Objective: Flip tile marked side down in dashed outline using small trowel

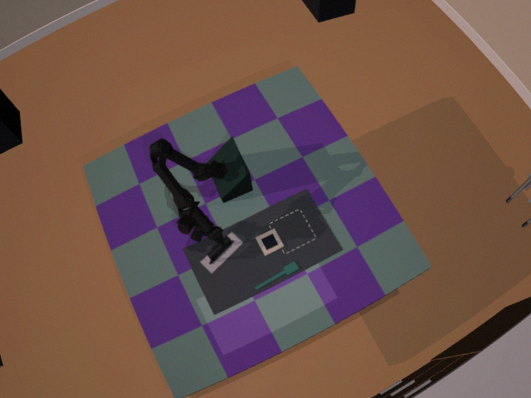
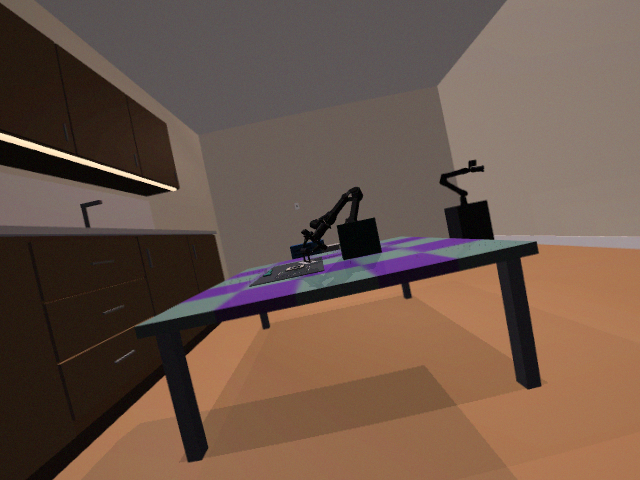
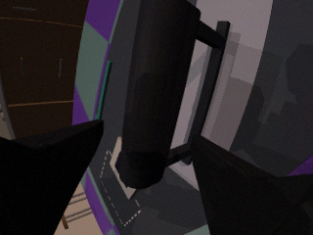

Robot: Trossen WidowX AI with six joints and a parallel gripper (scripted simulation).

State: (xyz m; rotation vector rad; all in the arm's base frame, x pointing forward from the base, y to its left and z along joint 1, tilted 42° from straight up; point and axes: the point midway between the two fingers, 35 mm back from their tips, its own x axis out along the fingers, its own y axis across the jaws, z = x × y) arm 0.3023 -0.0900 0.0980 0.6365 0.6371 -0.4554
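The dark mat is 7 cm ahead of my gripper tip, 15 cm to the left of it and 9 cm below it. From my gripper tip the other things lie so: tile (5 cm ahead, 20 cm to the left, 7 cm below); then teal trowel (21 cm ahead, 19 cm to the left, 7 cm below).
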